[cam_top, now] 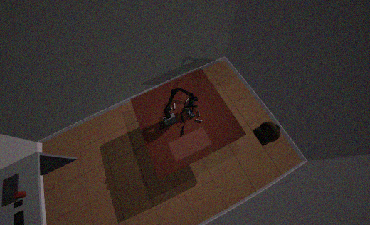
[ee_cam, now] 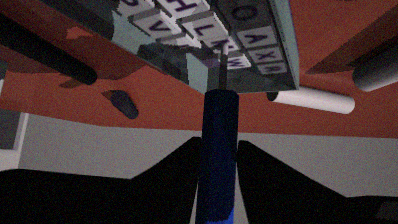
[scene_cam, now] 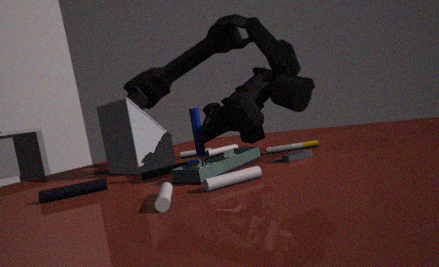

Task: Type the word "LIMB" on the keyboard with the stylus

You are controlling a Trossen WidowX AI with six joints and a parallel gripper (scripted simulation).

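The M key lies 6 cm below my gripper tip. From my gripper tip the other things lie so: dark blue-capped pen (13 cm behind, 6 cm to the left, 6 cm below); then blue stylus (1 cm below); then L key (2 cm to the left, 6 cm below).
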